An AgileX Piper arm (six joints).
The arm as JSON. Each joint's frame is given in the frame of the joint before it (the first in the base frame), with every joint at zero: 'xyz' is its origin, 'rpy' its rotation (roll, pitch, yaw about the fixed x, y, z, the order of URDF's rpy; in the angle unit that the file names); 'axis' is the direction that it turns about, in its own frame. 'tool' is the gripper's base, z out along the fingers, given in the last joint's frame.
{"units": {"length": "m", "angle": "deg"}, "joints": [
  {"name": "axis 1", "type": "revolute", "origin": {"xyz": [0.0, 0.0, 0.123], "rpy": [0.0, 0.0, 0.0]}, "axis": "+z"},
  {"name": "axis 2", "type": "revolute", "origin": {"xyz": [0.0, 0.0, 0.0], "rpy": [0.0, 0.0, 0.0]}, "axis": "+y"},
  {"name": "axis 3", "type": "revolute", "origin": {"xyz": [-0.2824, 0.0, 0.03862], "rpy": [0.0, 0.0, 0.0]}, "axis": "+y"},
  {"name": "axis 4", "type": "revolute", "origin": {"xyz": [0.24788, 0.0, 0.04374], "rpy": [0.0, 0.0, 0.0]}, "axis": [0.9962, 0.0, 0.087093]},
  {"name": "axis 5", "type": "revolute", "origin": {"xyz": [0.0, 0.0, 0.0], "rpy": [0.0, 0.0, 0.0]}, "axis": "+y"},
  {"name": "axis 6", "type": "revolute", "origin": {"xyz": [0.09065, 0.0, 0.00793], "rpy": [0.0, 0.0, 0.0]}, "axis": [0.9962, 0.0, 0.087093]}
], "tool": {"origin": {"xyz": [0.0, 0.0, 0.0], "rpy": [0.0, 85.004, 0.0]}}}
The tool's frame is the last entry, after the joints.
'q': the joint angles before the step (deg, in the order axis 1, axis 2, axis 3, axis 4, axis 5, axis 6). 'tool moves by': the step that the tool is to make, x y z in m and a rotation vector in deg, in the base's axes. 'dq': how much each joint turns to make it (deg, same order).
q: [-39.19 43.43 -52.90 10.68 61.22 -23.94]
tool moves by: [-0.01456 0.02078 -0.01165 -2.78 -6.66 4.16]
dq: [0.00 -7.73 6.31 5.89 -4.52 -5.46]
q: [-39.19 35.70 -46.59 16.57 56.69 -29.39]
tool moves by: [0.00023 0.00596 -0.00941 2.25 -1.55 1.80]
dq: [-0.04 -1.36 2.65 4.01 -0.68 -1.62]
